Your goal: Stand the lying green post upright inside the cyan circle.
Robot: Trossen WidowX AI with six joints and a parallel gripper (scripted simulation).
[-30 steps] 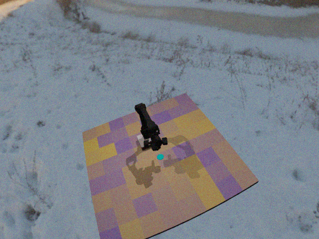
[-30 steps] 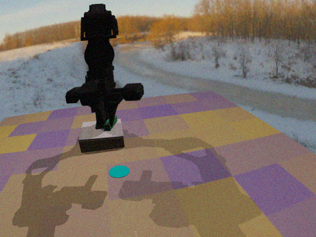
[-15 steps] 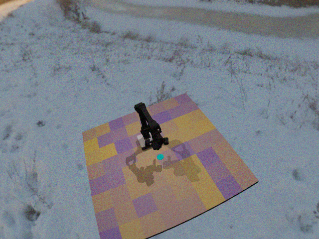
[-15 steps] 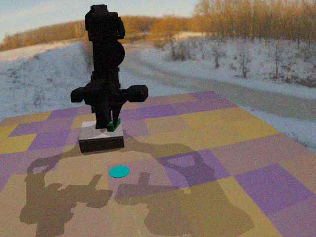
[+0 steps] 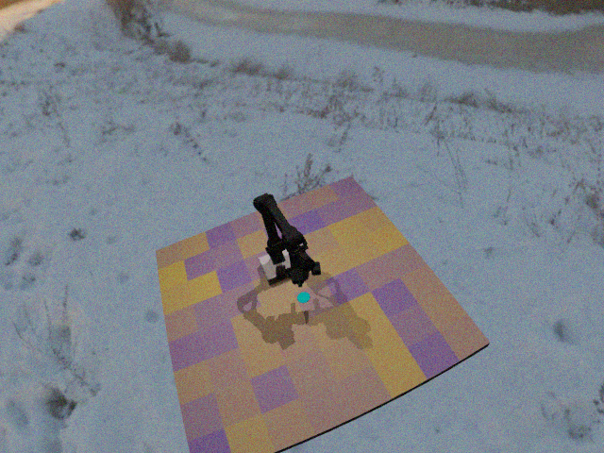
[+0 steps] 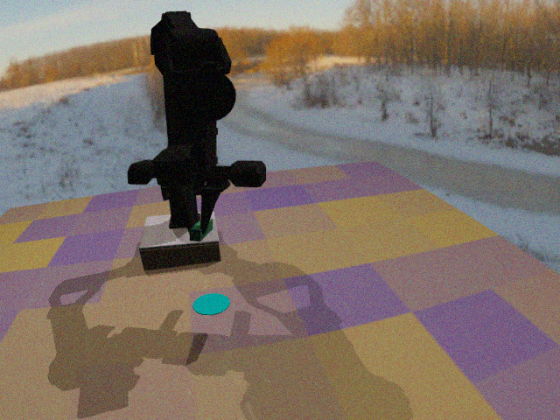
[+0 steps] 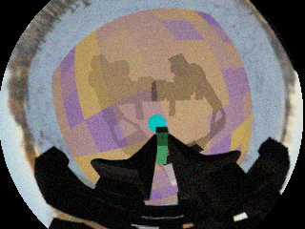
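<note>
Right now the cyan circle is 10 mm behind my gripper tip and 130 mm below it. Round my gripper tip: green post 20 mm behind, 10 mm to the left.
</note>
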